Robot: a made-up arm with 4 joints. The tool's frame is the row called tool.
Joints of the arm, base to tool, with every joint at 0 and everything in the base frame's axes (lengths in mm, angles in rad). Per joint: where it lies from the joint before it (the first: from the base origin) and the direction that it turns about. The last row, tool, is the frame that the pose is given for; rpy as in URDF.
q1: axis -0.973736 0.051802 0.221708 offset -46 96 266
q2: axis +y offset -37 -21 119
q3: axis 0.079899 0.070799 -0.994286 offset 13 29 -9
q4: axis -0.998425 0.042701 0.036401 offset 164 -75 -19
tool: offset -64 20 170 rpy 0.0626 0.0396 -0.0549
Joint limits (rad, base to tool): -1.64..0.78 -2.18..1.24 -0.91..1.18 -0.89..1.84
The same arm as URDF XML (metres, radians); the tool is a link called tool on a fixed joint. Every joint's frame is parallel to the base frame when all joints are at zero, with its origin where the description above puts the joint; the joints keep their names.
<robot name="arm">
<joint name="q1" type="revolute"><parent link="base_link"/><child link="link1"/><origin xyz="-0.046 0.096 0.266" rpy="0 0 0"/><axis xyz="-0.973736 0.051802 0.221708"/><limit lower="-1.64" upper="0.78"/></joint>
<joint name="q2" type="revolute"><parent link="link1"/><child link="link2"/><origin xyz="-0.037 -0.021 0.119" rpy="0 0 0"/><axis xyz="0 1 0"/><limit lower="-2.18" upper="1.24"/></joint>
<joint name="q3" type="revolute"><parent link="link2"/><child link="link3"/><origin xyz="0.013 0.029 -0.009" rpy="0 0 0"/><axis xyz="0.079899 0.070799 -0.994286"/><limit lower="-0.91" upper="1.18"/></joint>
<joint name="q4" type="revolute"><parent link="link3"/><child link="link4"/><origin xyz="0.164 -0.075 -0.019" rpy="0 0 0"/><axis xyz="-0.998425 0.042701 0.036401"/><limit lower="-0.89" upper="1.84"/></joint>
<joint name="tool_joint" type="fixed"><parent link="link4"/><child link="tool"/><origin xyz="-0.064 0.02 0.17" rpy="0.0626 0.0396 -0.0549"/></joint>
<link name="base_link"/>
<link name="link1"/>
<link name="link2"/>
<link name="link3"/>
<link name="link4"/>
<link name="tool"/>
</robot>

